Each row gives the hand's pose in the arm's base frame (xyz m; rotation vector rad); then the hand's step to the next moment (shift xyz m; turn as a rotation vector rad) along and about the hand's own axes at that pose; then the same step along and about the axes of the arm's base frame.
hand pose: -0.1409 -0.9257 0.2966 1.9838 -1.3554 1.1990
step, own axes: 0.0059 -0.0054 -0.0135 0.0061 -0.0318 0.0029
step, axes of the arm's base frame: 0.0003 0.0094 0.0126 0.0308 0.0079 0.0069
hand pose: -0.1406 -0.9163 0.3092 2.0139 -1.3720 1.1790
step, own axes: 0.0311 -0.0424 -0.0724 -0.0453 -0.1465 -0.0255
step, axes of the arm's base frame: 0.0136 0.0542 0.0699 0.1152 0.1041 -0.0080
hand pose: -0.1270 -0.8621 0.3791 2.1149 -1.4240 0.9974
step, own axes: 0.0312 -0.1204 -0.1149 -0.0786 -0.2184 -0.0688
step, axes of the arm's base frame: 0.0786 0.1053 0.1069 0.1588 0.1827 0.0004
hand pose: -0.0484 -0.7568 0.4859 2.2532 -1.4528 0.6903
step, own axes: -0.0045 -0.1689 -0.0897 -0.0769 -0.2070 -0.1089
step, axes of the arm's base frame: 0.1351 0.1200 0.0627 0.1409 0.1989 0.0344
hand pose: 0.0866 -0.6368 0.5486 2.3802 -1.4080 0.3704
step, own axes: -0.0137 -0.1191 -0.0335 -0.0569 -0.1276 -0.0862
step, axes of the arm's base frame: 0.0968 0.0780 0.0054 0.0815 0.1382 0.0347
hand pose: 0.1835 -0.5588 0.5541 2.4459 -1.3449 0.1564
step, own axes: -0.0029 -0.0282 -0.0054 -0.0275 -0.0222 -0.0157
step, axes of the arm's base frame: 0.0224 0.0181 -0.0026 0.0046 0.0383 0.0021
